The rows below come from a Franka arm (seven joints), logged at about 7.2 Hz.
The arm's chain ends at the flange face. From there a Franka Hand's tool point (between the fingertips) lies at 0.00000 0.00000 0.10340 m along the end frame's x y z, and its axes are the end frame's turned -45 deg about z.
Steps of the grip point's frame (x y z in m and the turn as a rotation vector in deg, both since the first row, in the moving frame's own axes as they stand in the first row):
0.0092 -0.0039 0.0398 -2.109 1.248 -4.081
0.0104 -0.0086 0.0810 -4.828 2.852 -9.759
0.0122 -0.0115 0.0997 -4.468 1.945 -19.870
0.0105 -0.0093 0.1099 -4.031 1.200 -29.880
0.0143 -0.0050 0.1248 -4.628 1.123 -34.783
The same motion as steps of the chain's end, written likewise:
-0.0006 -0.0102 0.0399 -0.609 2.374 -4.081
-0.0087 -0.0151 0.0815 -1.397 5.431 -9.759
-0.0081 -0.0185 0.1001 -1.784 4.535 -19.870
-0.0064 -0.0157 0.1102 -2.002 3.699 -29.880
-0.0016 -0.0157 0.1251 -2.478 4.067 -34.783

